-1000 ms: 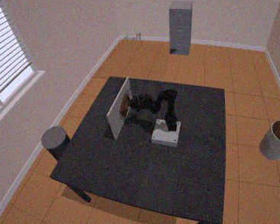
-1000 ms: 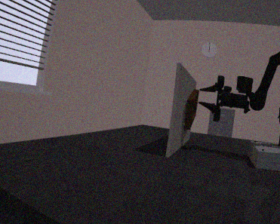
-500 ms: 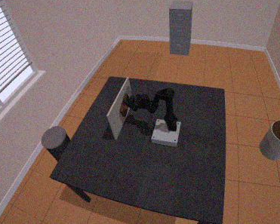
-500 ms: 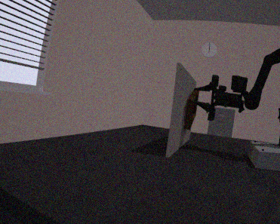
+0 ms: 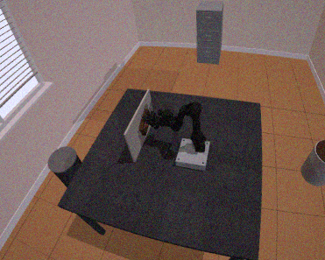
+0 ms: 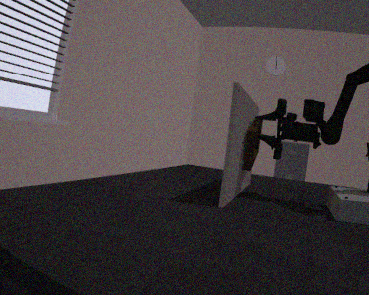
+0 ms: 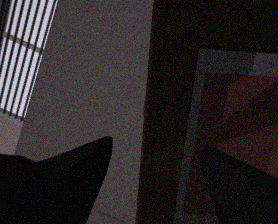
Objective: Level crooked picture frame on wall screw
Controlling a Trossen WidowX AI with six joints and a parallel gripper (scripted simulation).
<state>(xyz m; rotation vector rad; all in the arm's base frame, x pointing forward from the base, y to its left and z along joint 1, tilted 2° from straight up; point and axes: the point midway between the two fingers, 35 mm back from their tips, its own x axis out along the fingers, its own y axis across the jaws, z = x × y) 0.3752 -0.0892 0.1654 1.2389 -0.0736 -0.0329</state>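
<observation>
The picture frame lies 5 cm below my gripper tip, 2 cm to the right of it and 1 cm ahead of it. The rest, counted from my gripper tip: upright wall panel (7 cm below, 2 cm ahead).
</observation>
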